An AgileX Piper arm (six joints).
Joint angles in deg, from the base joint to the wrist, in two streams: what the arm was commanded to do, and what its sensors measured. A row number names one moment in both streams.
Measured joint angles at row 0:
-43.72, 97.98, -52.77, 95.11, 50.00, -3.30
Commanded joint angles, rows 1 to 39:
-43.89, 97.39, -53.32, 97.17, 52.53, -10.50
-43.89, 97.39, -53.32, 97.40, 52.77, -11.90
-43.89, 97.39, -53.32, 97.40, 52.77, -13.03
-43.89, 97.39, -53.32, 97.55, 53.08, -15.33
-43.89, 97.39, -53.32, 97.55, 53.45, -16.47
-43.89, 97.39, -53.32, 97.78, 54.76, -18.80
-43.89, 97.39, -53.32, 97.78, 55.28, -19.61
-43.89, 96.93, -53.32, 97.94, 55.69, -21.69
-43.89, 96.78, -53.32, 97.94, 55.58, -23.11
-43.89, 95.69, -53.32, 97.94, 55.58, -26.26
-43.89, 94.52, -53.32, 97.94, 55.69, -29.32
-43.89, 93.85, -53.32, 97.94, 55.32, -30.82
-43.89, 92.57, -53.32, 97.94, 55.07, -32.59
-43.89, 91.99, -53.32, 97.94, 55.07, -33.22
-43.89, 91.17, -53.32, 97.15, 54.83, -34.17
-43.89, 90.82, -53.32, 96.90, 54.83, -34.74
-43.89, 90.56, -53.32, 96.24, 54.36, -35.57
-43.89, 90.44, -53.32, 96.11, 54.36, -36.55
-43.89, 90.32, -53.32, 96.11, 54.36, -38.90
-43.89, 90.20, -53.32, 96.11, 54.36, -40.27
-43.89, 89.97, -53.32, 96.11, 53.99, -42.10
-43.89, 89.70, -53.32, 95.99, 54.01, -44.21
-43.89, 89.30, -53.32, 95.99, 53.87, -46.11
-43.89, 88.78, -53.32, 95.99, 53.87, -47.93
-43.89, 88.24, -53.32, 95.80, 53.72, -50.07
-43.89, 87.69, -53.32, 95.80, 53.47, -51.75
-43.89, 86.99, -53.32, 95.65, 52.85, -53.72
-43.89, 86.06, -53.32, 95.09, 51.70, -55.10
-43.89, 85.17, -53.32, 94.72, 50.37, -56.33
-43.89, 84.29, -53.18, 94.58, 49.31, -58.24
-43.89, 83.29, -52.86, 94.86, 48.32, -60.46
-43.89, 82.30, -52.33, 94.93, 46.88, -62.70
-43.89, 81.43, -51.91, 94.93, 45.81, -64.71
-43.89, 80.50, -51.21, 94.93, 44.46, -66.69
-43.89, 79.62, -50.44, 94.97, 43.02, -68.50
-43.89, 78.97, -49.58, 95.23, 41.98, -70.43
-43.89, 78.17, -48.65, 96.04, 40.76, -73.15
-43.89, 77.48, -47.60, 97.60, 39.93, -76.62
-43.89, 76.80, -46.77, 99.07, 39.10, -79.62
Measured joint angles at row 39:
-43.88, 79.76, -49.27, 93.57, 42.27, -68.34
